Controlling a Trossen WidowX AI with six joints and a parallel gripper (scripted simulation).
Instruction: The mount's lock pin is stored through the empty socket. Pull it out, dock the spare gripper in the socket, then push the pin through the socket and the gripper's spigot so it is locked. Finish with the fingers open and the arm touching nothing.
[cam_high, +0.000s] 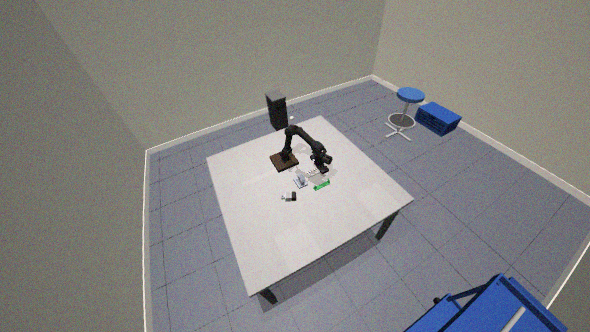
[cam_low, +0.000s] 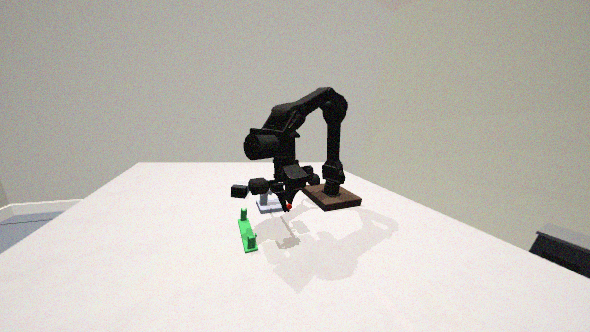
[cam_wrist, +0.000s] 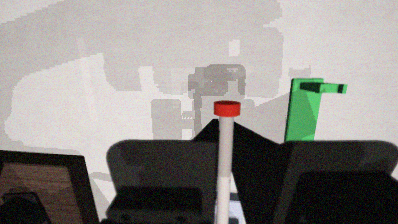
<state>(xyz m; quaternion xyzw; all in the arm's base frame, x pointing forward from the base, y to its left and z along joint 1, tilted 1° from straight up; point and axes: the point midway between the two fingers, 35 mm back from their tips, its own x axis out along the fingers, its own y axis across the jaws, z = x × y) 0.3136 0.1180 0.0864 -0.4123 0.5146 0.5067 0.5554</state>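
My gripper tip is 9 cm short of the green pin rest, 6 cm above it and 5 cm to the left of it. Also, from my gripper tip: spare gripper: 32 cm to the right, 6 cm below, 3 cm ahead; socket: 16 cm to the right, 3 cm below, 3 cm behind.
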